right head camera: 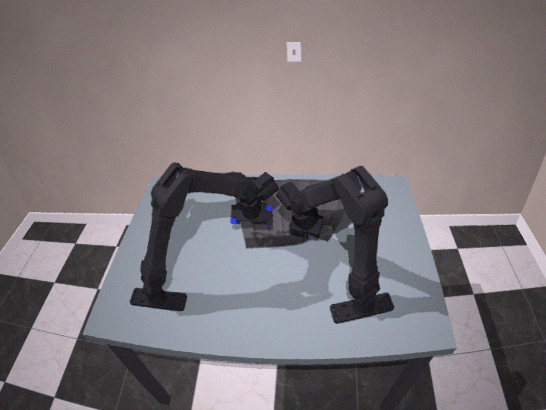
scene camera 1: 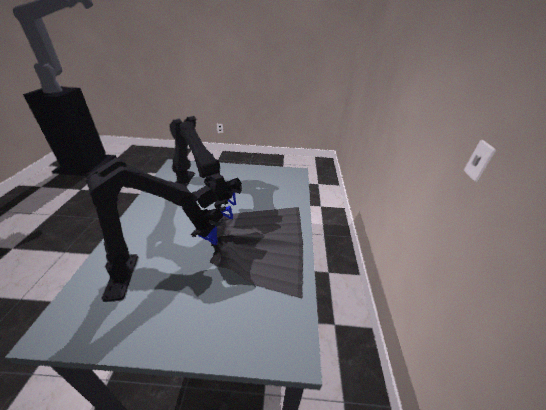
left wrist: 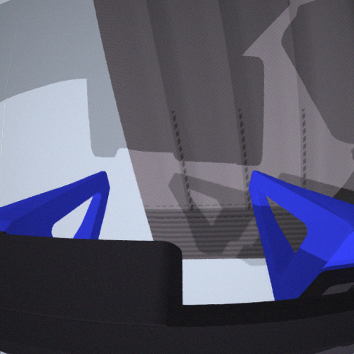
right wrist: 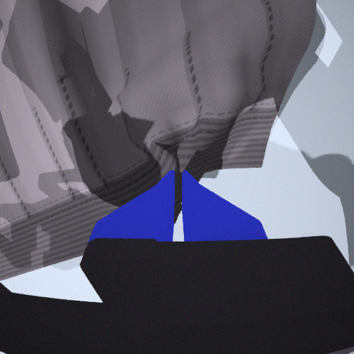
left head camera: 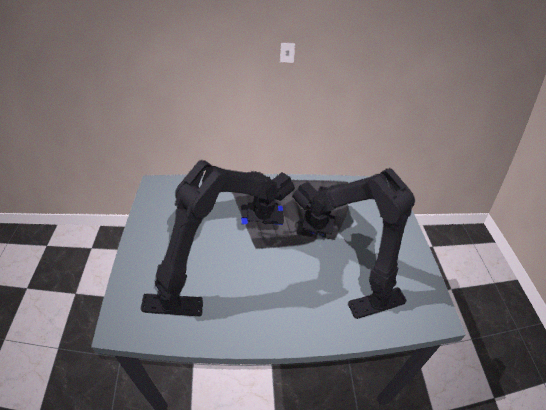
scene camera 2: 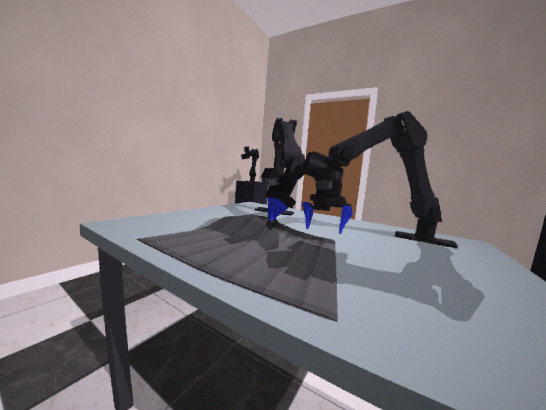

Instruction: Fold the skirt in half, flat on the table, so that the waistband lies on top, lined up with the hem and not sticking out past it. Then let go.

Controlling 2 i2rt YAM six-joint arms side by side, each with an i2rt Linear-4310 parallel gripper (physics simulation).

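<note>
A dark grey pleated skirt (left head camera: 272, 241) (right head camera: 260, 241) (scene camera 1: 282, 250) (scene camera 2: 300, 285) (left wrist: 195, 100) (right wrist: 155, 75) lies unfolded, its wide hem near the table's far edge in the head views. Its striped waistband (left wrist: 167, 232) (right wrist: 245, 150) faces the arm bases, flat at the left wrist view's end and bunched in the right wrist view. My left gripper (scene camera 2: 324, 230) (left wrist: 178, 178) is open above that flat end, one finger over the table and one over the skirt. My right gripper (scene camera 1: 216, 243) (scene camera 2: 271, 219) (right wrist: 177, 178) is shut on a pinched fold of the waistband, slightly raised.
The blue-grey table (left head camera: 270, 335) (right head camera: 260, 332) (scene camera 1: 225, 340) carries both arms. The two wrists are close together over the skirt. A wall stands beyond the hem. A black pedestal (scene camera 1: 65, 125) with another arm stands behind the table in scene camera 1.
</note>
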